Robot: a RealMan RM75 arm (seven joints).
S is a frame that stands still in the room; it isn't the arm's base.
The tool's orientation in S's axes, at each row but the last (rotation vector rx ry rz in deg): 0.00, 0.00, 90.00; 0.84, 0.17, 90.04; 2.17, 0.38, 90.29; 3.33, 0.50, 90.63; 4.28, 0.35, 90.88; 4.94, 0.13, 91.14
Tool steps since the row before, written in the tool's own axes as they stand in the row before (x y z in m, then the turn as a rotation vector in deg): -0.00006, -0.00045, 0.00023, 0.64, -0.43, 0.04; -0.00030, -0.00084, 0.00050, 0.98, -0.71, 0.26; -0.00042, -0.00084, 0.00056, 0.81, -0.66, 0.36; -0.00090, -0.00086, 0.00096, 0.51, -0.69, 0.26; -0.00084, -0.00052, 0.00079, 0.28, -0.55, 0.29; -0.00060, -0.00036, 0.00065, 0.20, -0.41, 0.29
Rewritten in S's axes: 0.00045, -0.00006, 0.00023, 0.43, 0.64, 0.04; 0.00085, -0.00030, 0.00049, 0.71, 0.98, 0.26; 0.00086, -0.00043, 0.00053, 0.67, 0.81, 0.36; 0.00091, -0.00092, 0.00089, 0.69, 0.51, 0.25; 0.00057, -0.00086, 0.00072, 0.56, 0.28, 0.27; 0.00041, -0.00063, 0.00060, 0.42, 0.19, 0.28
